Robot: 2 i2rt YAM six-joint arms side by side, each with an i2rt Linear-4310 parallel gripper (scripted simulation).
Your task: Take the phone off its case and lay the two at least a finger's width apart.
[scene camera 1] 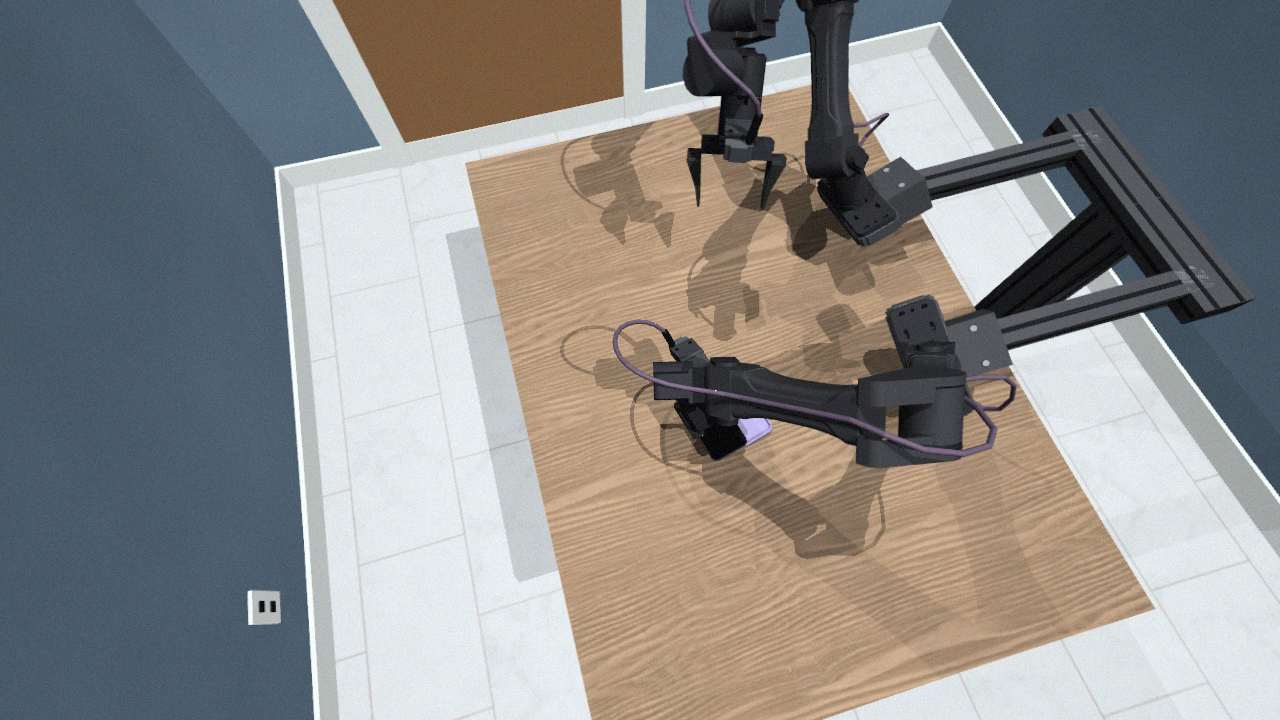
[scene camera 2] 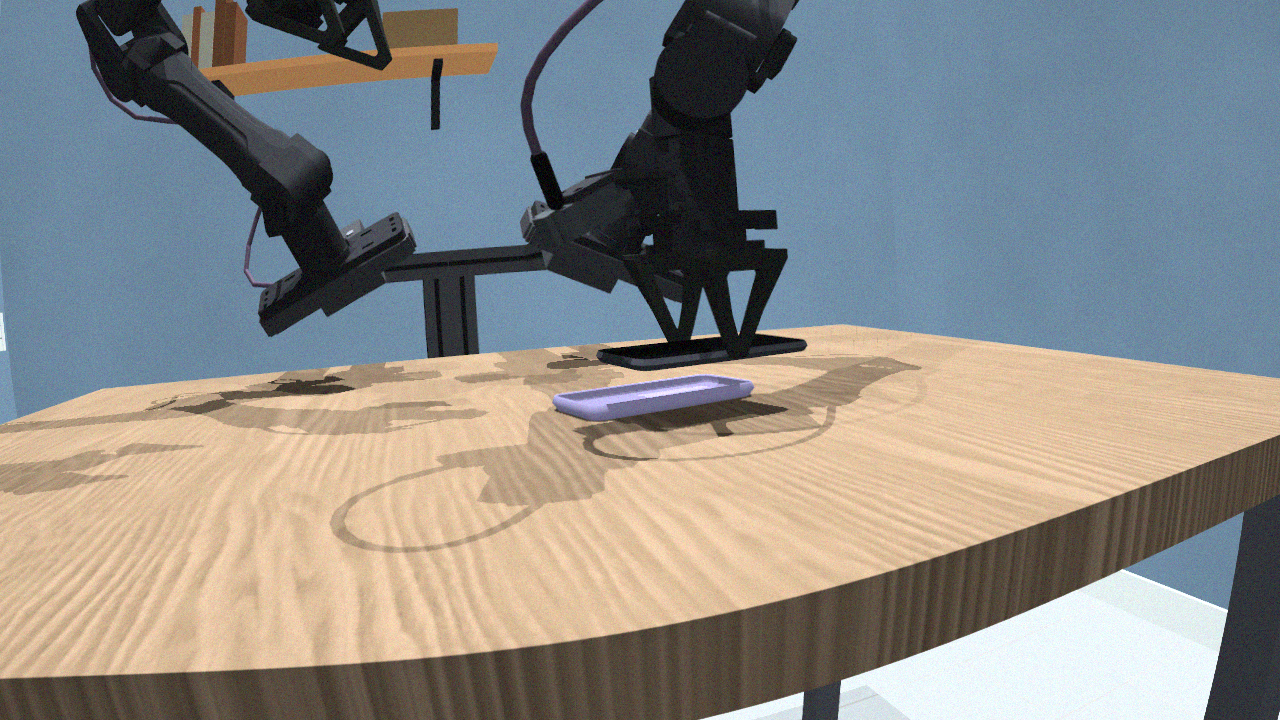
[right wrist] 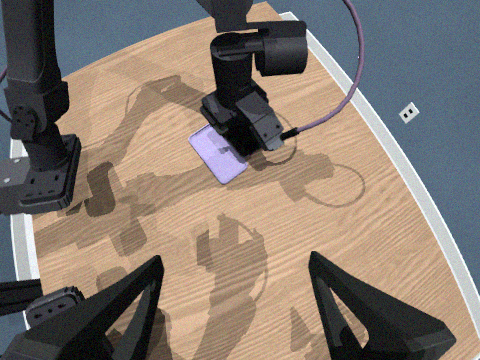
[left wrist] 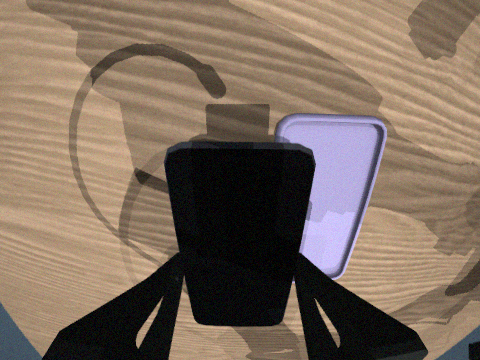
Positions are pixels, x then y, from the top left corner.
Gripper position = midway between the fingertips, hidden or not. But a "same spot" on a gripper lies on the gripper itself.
Labels:
My left gripper shows in scene camera 1, in scene camera 2 (707, 353), in the right wrist view and in the left wrist view (238, 260). A black phone shows in scene camera 1 (719, 441), in scene camera 2, in the right wrist view and in the left wrist view (239, 209). One and the same spot on the black phone: (right wrist: 240, 137) is (scene camera 2: 663, 347). One and the same spot on my left gripper: (scene camera 1: 695, 412) is (right wrist: 251, 85).

